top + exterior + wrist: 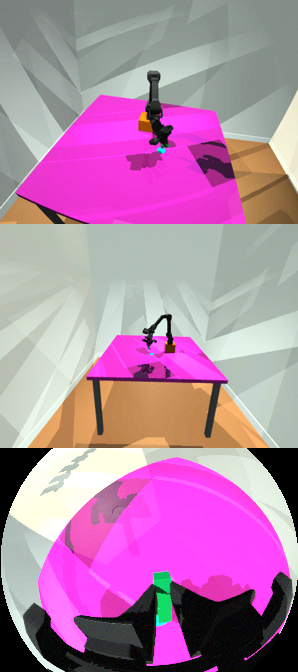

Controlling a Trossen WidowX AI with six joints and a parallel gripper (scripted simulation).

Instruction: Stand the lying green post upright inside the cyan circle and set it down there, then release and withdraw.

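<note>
My gripper tip is now 50 mm past the cyan circle, 20 mm to the left of it and 100 mm above it. Also, from my gripper tip: green post: 10 mm behind, 10 mm to the right, 10 mm below.
</note>
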